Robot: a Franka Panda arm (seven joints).
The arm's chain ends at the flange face. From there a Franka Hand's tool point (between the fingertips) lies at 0.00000 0.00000 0.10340 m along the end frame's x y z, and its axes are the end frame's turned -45 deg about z.
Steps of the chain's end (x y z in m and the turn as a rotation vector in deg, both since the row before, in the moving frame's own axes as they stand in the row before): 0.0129 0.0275 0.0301 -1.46 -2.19 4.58; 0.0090 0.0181 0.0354 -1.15 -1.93 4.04; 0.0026 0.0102 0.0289 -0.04 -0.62 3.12; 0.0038 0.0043 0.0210 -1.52 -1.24 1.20; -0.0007 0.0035 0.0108 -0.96 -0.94 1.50
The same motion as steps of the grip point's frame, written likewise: -0.0149 0.0275 0.0300 0.52 -2.58 4.58; -0.0103 0.0180 0.0353 0.55 -2.18 4.04; -0.0062 0.0083 0.0289 0.41 -0.47 3.12; -0.0039 0.0060 0.0209 -0.20 -1.95 1.20; -0.0054 0.0020 0.0108 -0.01 -1.34 1.50
